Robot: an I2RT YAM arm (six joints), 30 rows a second.
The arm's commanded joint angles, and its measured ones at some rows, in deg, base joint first. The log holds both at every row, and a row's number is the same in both.
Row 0, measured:
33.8 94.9 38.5 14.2 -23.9 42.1
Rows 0 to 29, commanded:
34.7 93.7 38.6 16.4 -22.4 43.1
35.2 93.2 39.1 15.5 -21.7 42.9
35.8 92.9 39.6 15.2 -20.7 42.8
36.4 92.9 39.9 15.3 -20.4 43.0
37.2 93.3 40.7 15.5 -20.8 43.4
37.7 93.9 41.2 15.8 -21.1 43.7
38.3 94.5 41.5 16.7 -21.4 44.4
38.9 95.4 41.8 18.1 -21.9 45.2
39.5 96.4 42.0 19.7 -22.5 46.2
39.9 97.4 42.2 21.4 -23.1 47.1
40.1 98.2 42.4 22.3 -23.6 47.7
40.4 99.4 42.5 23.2 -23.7 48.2
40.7 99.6 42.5 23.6 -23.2 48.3
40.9 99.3 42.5 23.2 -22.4 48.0
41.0 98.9 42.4 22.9 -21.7 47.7
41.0 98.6 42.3 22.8 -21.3 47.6
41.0 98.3 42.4 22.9 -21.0 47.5
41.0 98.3 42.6 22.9 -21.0 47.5
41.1 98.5 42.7 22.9 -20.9 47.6
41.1 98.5 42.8 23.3 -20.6 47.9
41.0 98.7 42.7 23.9 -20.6 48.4
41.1 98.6 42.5 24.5 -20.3 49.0
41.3 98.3 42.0 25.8 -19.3 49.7
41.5 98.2 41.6 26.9 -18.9 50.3
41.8 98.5 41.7 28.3 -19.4 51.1
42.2 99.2 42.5 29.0 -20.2 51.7
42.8 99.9 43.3 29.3 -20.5 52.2
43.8 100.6 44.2 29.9 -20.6 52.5
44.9 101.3 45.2 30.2 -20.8 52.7
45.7 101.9 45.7 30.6 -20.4 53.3
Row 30, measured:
43.4 100.1 43.2 26.8 -20.6 51.2
